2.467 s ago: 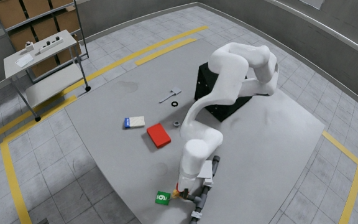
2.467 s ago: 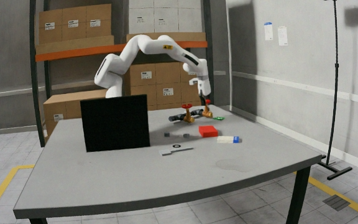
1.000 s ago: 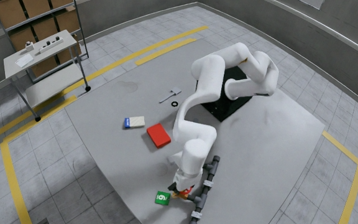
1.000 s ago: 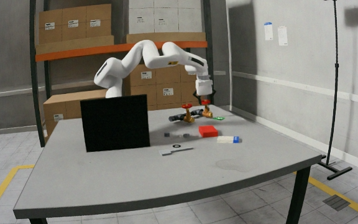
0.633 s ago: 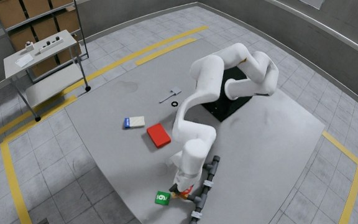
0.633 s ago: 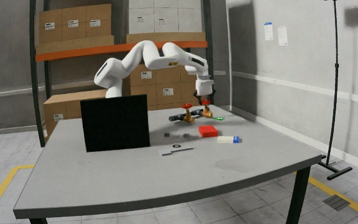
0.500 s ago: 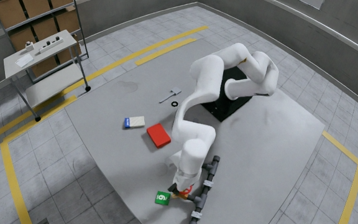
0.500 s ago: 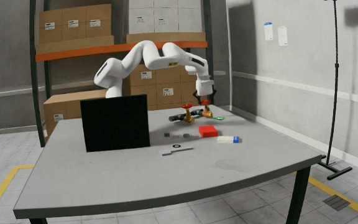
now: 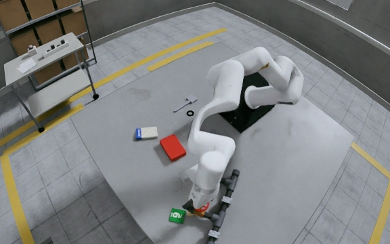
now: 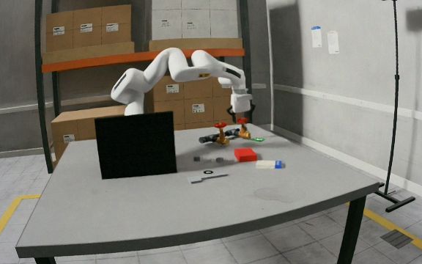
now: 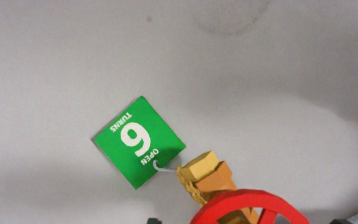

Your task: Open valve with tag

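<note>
Right now my hand is 7 cm short of the green tag, 3 cm to the left of it and 11 cm above it. From my hand the other things lie so: grey nut (23 cm behind, 32 cm to the right, 11 cm below); then white-and-blue box (5 cm behind, 47 cm to the right, 11 cm below); then red block (11 cm behind, 32 cm to the right, 10 cm below).
</note>
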